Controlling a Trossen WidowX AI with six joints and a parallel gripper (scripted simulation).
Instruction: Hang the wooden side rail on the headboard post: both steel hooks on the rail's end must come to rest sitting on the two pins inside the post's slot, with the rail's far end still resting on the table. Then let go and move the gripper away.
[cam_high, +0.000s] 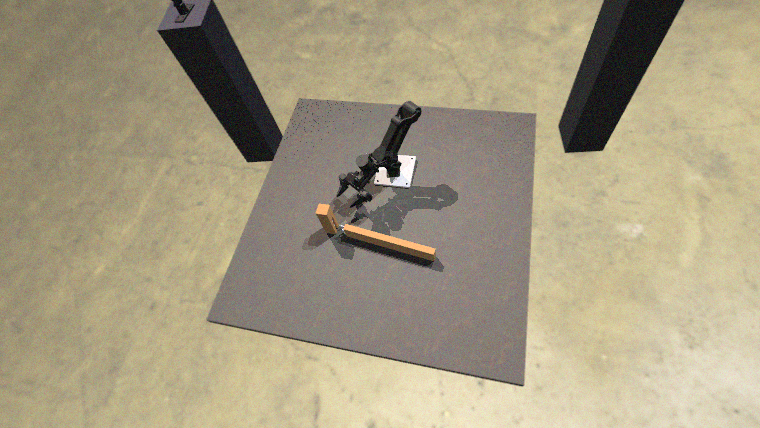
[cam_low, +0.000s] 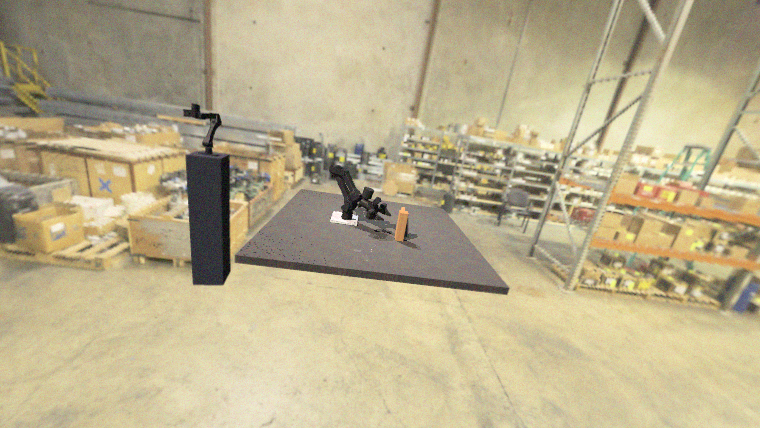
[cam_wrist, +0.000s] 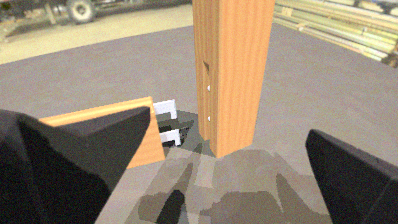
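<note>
The wooden headboard post lies 70 mm to the right of my gripper tip, 70 mm ahead of it and 20 mm below it.
</note>
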